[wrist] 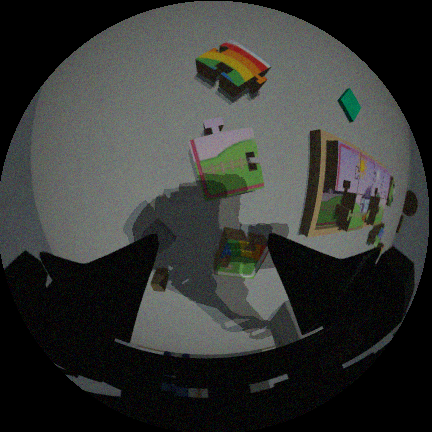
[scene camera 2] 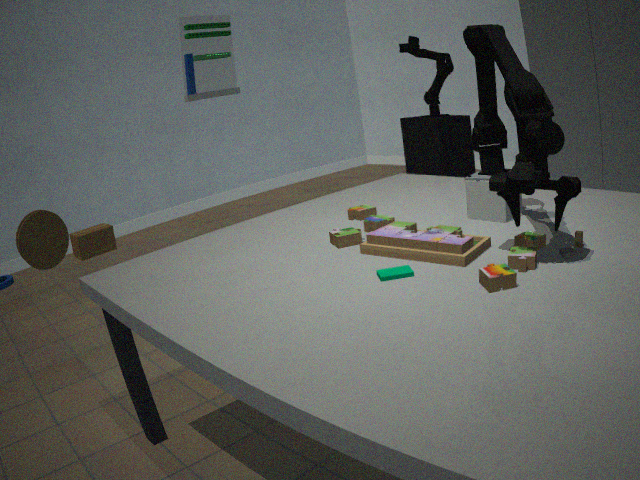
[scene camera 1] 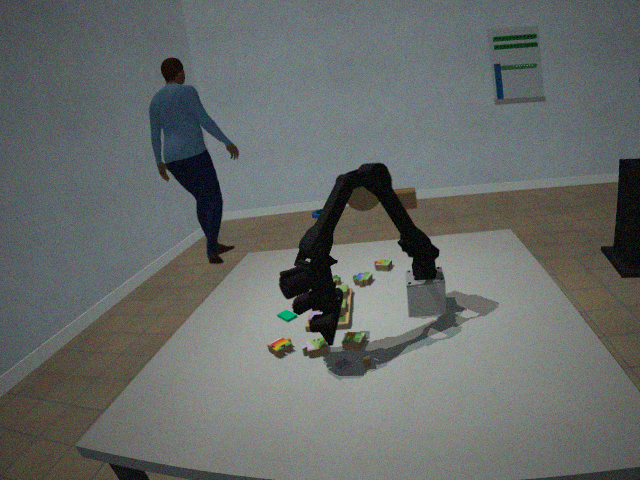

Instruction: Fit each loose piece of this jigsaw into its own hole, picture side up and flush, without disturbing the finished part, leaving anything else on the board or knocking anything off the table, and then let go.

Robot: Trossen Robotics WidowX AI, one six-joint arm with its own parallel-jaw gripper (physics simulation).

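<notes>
My gripper is open and empty, above the table beyond one end of the jigsaw board. A fence-picture piece lies picture side up, ahead of the fingers in the wrist view. A shaded rainbow-and-green piece shows between the fingertips in the wrist view, below them. A rainbow piece lies farther out. Three pieces lie past the board's other end. The finished part is partly hidden in scene camera 1.
A green tile lies beside the board's long side. A small brown block stands near the shaded piece, by the left finger in the wrist view. A person stands beyond the table.
</notes>
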